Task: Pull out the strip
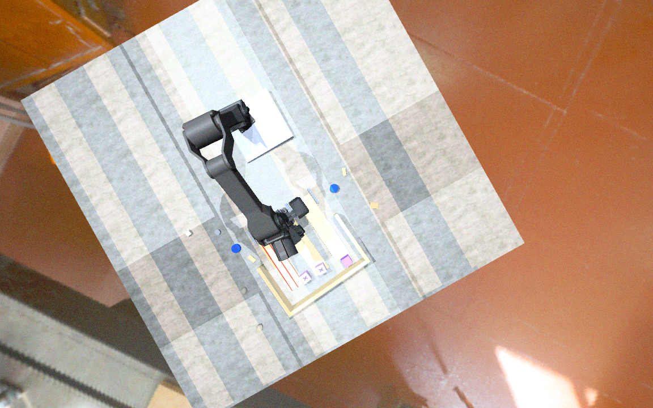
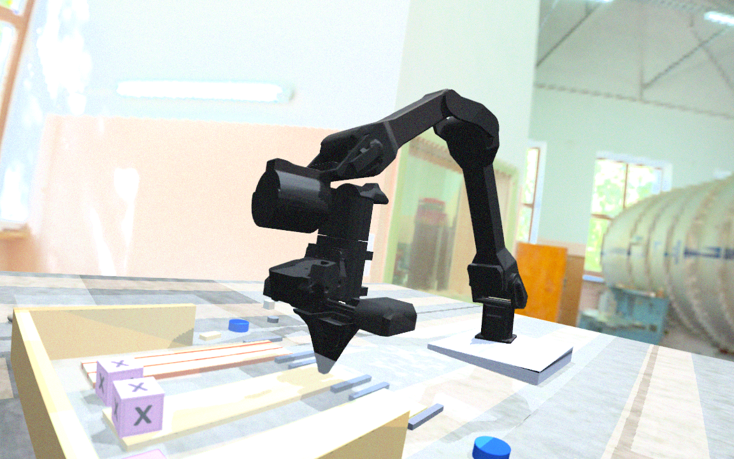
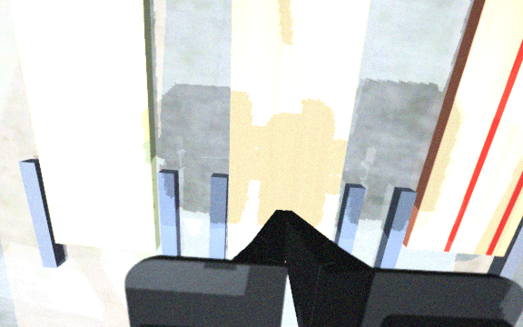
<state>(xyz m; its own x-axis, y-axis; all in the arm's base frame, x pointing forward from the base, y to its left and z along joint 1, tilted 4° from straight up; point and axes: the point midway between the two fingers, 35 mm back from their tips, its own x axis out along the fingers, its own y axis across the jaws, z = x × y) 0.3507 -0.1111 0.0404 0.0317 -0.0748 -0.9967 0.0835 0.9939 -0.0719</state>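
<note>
The cream strip is 100 mm ahead of my gripper tip and 10 mm to the right of it.
</note>
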